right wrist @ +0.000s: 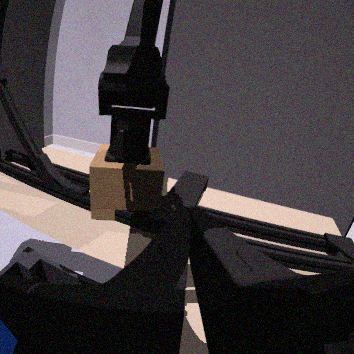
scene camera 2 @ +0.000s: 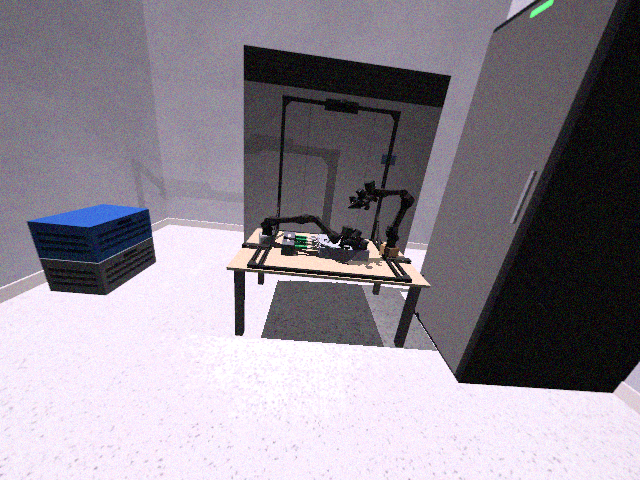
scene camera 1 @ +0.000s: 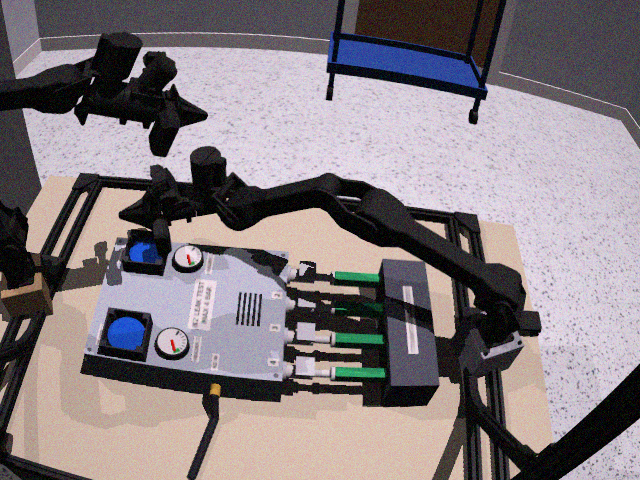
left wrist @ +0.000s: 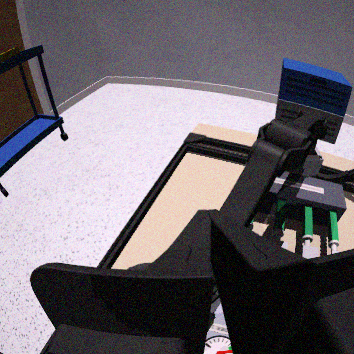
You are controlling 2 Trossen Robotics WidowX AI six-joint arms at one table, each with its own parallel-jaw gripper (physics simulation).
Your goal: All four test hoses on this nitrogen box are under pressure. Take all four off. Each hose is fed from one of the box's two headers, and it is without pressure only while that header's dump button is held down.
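Places are measured from the left arm's base along level axes (x ahead, y left, z up), in centimetres.
Pixels of known places: left gripper, fingertip midpoint: point(scene camera 2: 348, 207) point(scene camera 1: 206, 116) point(left wrist: 206, 218); right gripper, fingertip midpoint: point(right wrist: 186, 216) point(scene camera 2: 369, 242) point(scene camera 1: 118, 215); left arm's base, link origin: point(right wrist: 128, 154) point(scene camera 2: 390, 246) point(scene camera 1: 20, 274); right arm's base, link origin: point(scene camera 2: 266, 233) point(scene camera 1: 494, 331).
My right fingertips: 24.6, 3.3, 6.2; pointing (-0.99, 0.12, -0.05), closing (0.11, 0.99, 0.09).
Ahead of a thing's pixels: the offset from my right fingertips to its top centre, as dx, dy, dz. "pt": to the spot under its first point. Level surfaces: height alone.
The grey nitrogen box point(scene camera 1: 223, 314) point(scene camera 2: 344, 250) lies on the table @[dz -14.5] point(scene camera 1: 347, 443). It has two blue dump buttons, an upper one @[pt +3.3, -6.1, -4.9] point(scene camera 1: 141, 252) and a lower one @[pt -3.0, -23.8, -4.9] point(scene camera 1: 126, 334), each beside a round gauge point(scene camera 1: 188, 258) point(scene camera 1: 171, 343). Four hoses with green sleeves point(scene camera 1: 356, 277) point(scene camera 1: 361, 310) point(scene camera 1: 358, 339) point(scene camera 1: 360, 372) point(left wrist: 308, 225) run from the box's right side to a dark manifold block @[pt +44.4, -35.7, -6.5] point(scene camera 1: 409, 329) point(left wrist: 316, 191). My right gripper point(scene camera 1: 162, 242) point(right wrist: 186, 216) is shut and empty, its tips on the upper blue button. My left gripper point(scene camera 1: 162, 140) point(scene camera 2: 358, 200) point(left wrist: 206, 218) is shut and empty, hovering high beyond the table's back left edge.
A black supply hose @[pt +5.9, -40.6, -13.2] point(scene camera 1: 205, 429) with a brass fitting @[pt +9.6, -35.4, -9.6] point(scene camera 1: 215, 390) leaves the box's front. Black frame rails point(scene camera 1: 475, 238) edge the table. A blue cart point(scene camera 1: 404, 62) point(left wrist: 21, 140) stands behind, a blue crate point(scene camera 2: 109, 229) point(left wrist: 312, 88) on the floor, and a grey cabinet point(scene camera 2: 499, 190) beside the table.
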